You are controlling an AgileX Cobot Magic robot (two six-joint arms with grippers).
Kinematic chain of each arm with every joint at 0, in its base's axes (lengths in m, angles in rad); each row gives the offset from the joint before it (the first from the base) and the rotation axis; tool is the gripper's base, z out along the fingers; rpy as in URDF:
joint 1: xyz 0 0 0.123 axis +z
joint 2: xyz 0 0 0 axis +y
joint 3: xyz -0.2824 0 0.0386 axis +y
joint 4: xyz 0.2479 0 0.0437 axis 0.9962 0 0.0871
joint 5: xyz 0 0 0 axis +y
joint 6: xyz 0.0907 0 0.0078 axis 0.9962 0 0.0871
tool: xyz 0 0 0 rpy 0 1.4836 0
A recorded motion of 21 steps. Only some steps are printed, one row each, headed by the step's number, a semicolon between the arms.
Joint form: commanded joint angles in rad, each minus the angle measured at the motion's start. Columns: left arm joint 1, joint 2, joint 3, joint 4, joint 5, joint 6; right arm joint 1, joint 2, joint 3, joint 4, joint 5, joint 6.
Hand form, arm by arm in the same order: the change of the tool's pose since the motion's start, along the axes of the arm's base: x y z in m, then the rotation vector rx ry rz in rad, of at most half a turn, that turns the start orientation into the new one. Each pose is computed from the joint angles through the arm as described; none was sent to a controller.
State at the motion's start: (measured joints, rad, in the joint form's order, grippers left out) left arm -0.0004 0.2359 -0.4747 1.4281 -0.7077 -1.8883; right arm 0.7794 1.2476 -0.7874 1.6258 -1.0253 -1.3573
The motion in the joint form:
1: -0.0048 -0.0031 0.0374 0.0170 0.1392 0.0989; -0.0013 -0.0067 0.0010 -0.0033 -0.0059 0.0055
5: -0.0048 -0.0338 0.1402 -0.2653 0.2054 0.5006; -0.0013 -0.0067 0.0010 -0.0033 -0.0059 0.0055
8: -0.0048 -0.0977 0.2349 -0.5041 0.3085 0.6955; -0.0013 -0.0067 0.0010 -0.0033 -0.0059 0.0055
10: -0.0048 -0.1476 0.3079 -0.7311 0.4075 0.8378; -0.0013 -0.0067 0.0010 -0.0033 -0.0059 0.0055
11: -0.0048 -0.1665 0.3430 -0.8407 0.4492 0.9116; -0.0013 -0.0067 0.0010 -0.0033 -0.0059 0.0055
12: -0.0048 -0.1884 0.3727 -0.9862 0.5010 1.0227; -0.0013 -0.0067 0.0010 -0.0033 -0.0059 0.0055
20: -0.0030 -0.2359 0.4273 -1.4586 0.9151 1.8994; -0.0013 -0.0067 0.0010 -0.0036 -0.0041 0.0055
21: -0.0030 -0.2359 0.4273 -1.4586 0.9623 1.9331; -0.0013 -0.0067 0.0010 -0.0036 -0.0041 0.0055
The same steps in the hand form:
1: 0.0116 0.0098 -0.0110 0.0476 -0.0057 0.1634; -0.0009 -0.0017 0.0016 0.0052 -0.0090 -0.0069
5: 0.0171 0.0181 -0.0299 0.0713 -0.1131 0.2945; -0.0009 -0.0017 0.0016 0.0052 -0.0090 -0.0069
8: 0.0182 0.0301 -0.0524 -0.0084 -0.0865 0.4145; -0.0009 -0.0017 0.0016 0.0052 -0.0090 -0.0069
10: 0.0203 0.0410 -0.0738 -0.1013 -0.0084 0.5059; -0.0009 -0.0017 0.0016 0.0052 -0.0090 -0.0069
11: 0.0219 0.0454 -0.0855 -0.1353 0.0380 0.5427; -0.0009 -0.0017 0.0016 0.0052 -0.0090 -0.0069
12: 0.0229 0.0503 -0.0965 -0.1680 0.0866 0.5866; -0.0009 -0.0017 0.0016 0.0052 -0.0090 -0.0069
20: 0.0261 0.0577 -0.1475 0.3320 0.3183 0.7530; -0.0008 -0.0015 0.0016 0.0055 -0.0088 -0.0051
21: 0.0256 0.0576 -0.1518 0.3827 0.3491 0.7475; -0.0008 -0.0015 0.0016 0.0055 -0.0088 -0.0051

